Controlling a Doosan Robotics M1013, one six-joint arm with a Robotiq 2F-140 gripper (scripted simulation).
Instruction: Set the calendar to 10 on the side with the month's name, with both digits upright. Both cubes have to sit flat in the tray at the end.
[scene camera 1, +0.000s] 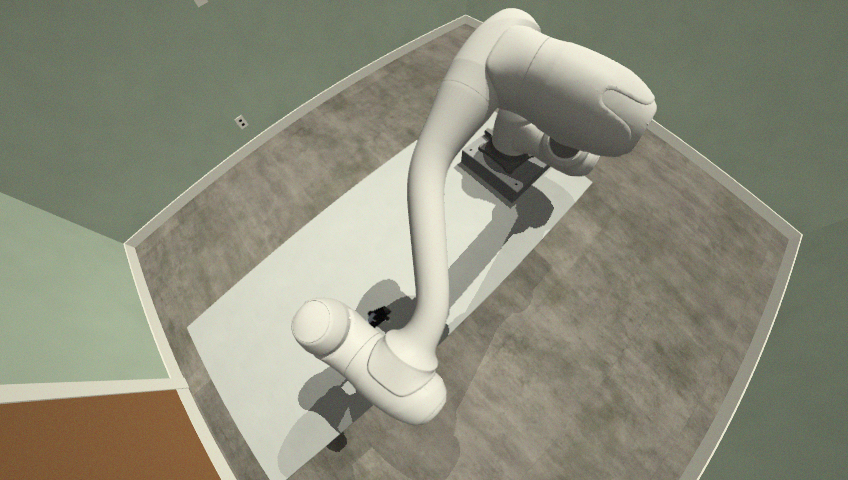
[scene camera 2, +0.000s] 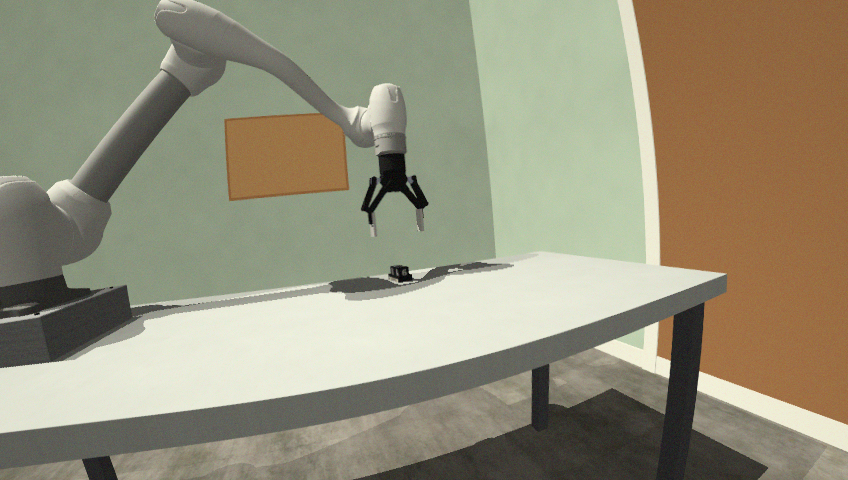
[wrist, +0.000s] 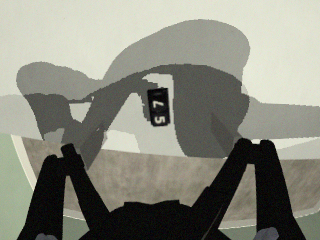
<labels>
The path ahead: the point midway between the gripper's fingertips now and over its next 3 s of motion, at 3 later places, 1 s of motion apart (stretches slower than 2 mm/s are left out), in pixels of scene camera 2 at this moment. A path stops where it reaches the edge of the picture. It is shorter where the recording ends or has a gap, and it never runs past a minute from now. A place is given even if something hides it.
My gripper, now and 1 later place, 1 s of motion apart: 398, 233; 396, 214
</labels>
